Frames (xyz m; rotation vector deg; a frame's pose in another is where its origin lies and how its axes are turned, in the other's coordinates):
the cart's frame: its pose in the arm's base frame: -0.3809 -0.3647 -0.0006 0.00 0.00 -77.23
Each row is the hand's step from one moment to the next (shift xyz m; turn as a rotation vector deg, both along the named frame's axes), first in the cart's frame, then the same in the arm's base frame.
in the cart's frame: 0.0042 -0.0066 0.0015 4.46 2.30 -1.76
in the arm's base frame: -0.0055 -0.0056 0.0015 3.23 -3.84 -1.76
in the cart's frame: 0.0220 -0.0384 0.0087 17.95 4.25 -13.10
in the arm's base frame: -0.0326 -0.0299 0.0087 8.11 -16.57 -13.10
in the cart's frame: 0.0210 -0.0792 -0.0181 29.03 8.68 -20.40
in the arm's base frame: -0.0726 -0.0380 -0.0181 14.88 -26.39 -20.40
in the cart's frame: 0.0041 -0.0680 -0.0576 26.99 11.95 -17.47
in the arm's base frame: -0.0654 -0.0190 -0.0576 17.62 -23.68 -17.47
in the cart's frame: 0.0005 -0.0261 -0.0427 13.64 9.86 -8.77
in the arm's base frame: -0.0253 -0.0063 -0.0427 12.63 -11.12 -8.77
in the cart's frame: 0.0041 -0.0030 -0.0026 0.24 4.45 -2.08
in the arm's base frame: -0.0020 -0.0047 -0.0026 4.39 0.75 -2.08
